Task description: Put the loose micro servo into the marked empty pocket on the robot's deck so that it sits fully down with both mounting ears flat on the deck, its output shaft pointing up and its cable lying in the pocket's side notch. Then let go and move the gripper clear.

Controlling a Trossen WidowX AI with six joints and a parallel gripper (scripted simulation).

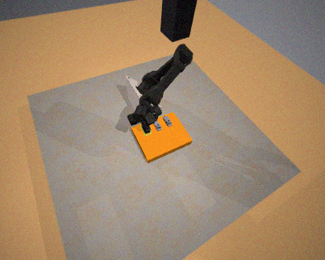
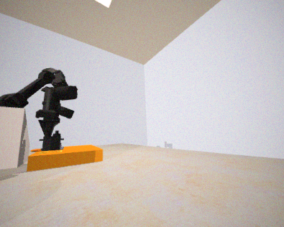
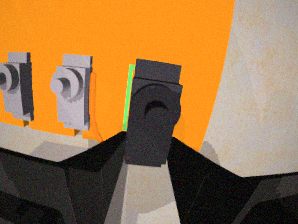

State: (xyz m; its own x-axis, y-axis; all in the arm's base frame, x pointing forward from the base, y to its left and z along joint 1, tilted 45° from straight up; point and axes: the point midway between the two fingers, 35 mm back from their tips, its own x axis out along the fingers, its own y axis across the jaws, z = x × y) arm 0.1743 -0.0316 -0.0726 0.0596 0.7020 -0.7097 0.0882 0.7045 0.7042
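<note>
Right now my gripper tip is 13 cm short of the orange deck, 6 cm to the right of it and 8 cm above it.
</note>
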